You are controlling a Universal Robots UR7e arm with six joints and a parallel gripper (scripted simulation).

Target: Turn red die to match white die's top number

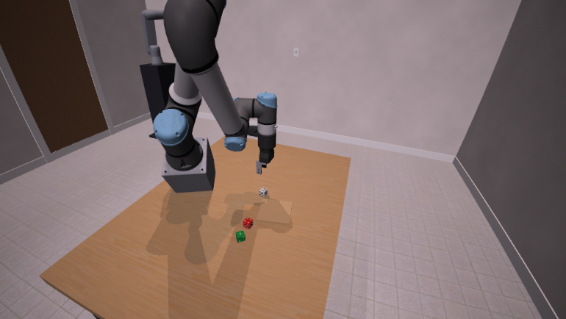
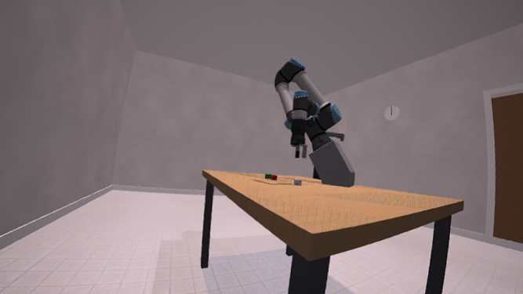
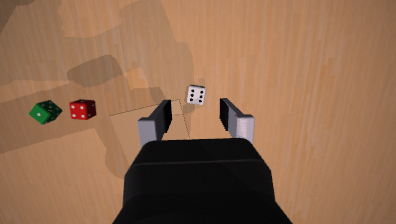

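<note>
Now: hand 30 mm short of the red die, 210 mm to the left of it and 140 mm above it. From my hand the other things lie so: white die: 10 mm ahead, 140 mm below; green die: 40 mm ahead, 280 mm to the right, 140 mm below; tan mat: 100 mm ahead, 80 mm to the right, 150 mm below.
</note>
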